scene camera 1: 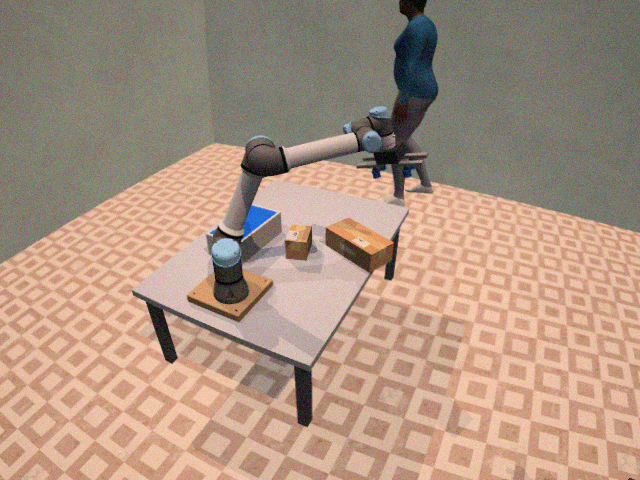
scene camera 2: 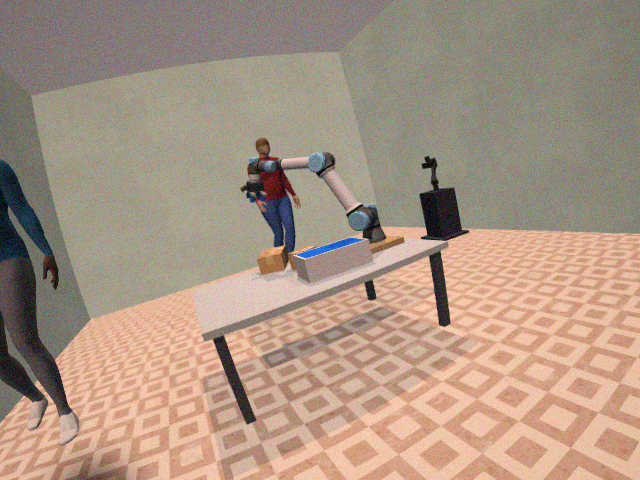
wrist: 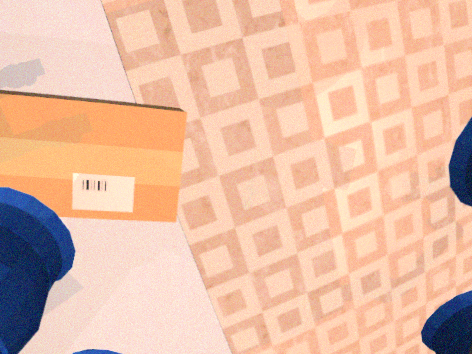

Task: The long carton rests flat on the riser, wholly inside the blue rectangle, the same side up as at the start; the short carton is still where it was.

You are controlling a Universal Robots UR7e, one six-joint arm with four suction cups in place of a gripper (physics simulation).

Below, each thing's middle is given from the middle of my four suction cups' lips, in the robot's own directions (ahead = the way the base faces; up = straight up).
Scene:
Right now my suction cup is 420 mm above the long carton (scene camera 1: 367, 249) and 150 mm to the right of it. Also, from my suction cup: riser (scene camera 2: 328, 260) (660 mm to the left, 410 mm below, 240 mm behind); short carton (scene camera 1: 298, 242) (420 mm below, 390 mm to the left, 150 mm behind).

